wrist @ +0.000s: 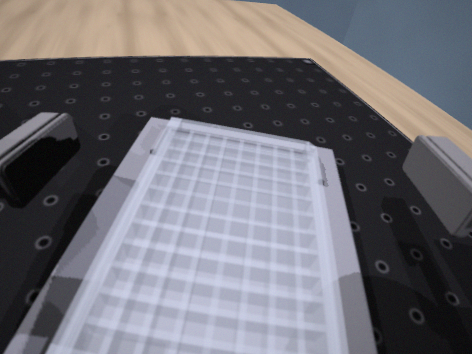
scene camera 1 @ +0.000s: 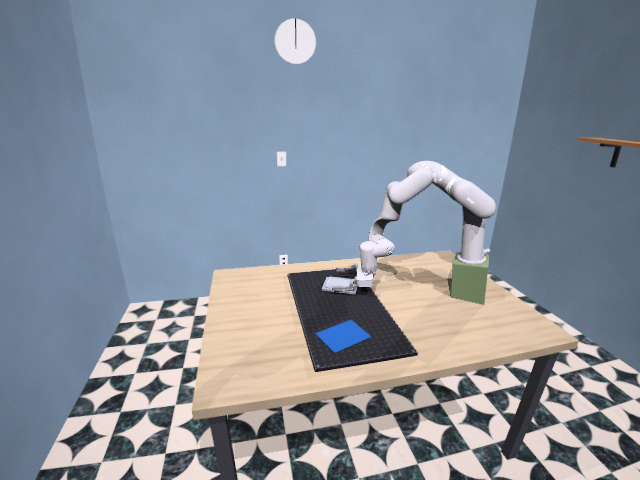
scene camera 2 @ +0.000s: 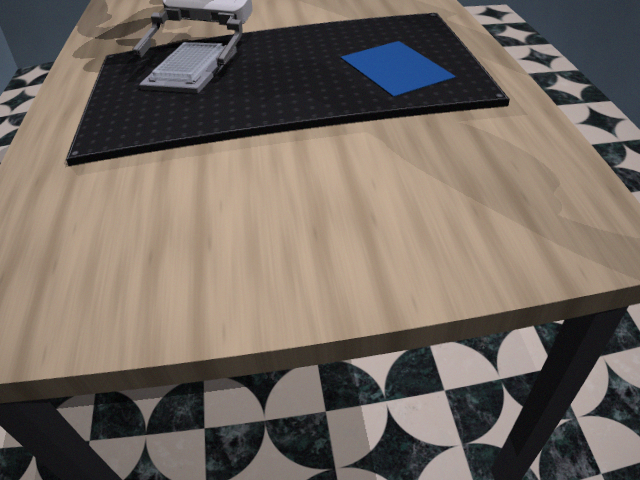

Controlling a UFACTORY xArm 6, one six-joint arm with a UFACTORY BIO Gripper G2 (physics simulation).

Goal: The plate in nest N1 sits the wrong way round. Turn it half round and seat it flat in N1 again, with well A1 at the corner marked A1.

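The clear, gridded well plate (scene camera 1: pixel 339 282) (scene camera 2: pixel 187 60) (wrist: pixel 225 225) lies in the light grey nest (scene camera 2: pixel 168 86) (wrist: pixel 337 200) at one end of the black perforated board. It looks level there. The A1 mark and the well labels cannot be made out. My gripper (scene camera 1: pixel 339 279) (scene camera 2: pixel 179 55) (wrist: pixel 241 170) is open and empty. Its fingers stand wide apart, one on each long side of the plate and nest, with a gap on both sides in the wrist view. The near end of the plate is cut off in the wrist view.
The black board (scene camera 1: pixel 361 330) (scene camera 2: pixel 279 98) (wrist: pixel 210 80) lies on the wooden table (scene camera 1: pixel 248 330) (scene camera 2: pixel 310 217) (wrist: pixel 150 30). A flat blue sheet (scene camera 1: pixel 343 335) (scene camera 2: pixel 398 68) lies towards the board's other end. The arm's green base block (scene camera 1: pixel 469 279) stands at the right of the table.
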